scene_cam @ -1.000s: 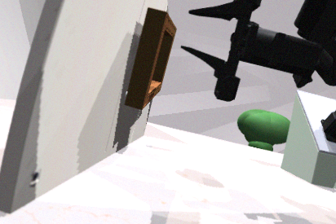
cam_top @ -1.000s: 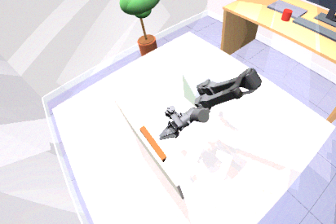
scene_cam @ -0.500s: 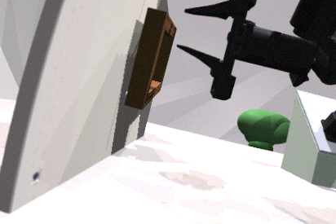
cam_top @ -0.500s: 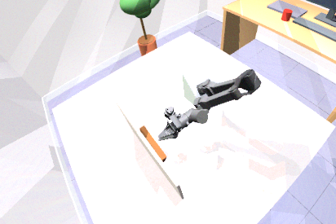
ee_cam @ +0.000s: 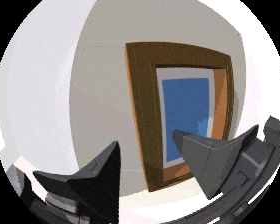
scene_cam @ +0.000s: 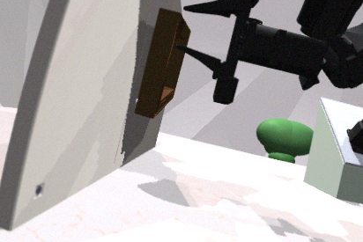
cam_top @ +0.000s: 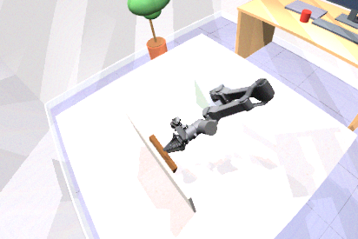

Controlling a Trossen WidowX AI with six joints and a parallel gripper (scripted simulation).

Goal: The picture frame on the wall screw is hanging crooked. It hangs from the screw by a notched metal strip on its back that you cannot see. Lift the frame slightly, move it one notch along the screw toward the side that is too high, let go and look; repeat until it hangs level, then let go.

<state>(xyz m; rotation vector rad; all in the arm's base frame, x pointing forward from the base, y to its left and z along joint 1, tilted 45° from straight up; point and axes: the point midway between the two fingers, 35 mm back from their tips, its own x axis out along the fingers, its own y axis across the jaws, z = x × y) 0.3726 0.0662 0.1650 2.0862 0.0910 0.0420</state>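
Right now my gripper tip is 5 cm above the brown picture frame, 2 cm to the left of it and 1 cm short of it. Round my gripper tip: wall panel (6 cm below, 2 cm ahead, 1 cm to the right).
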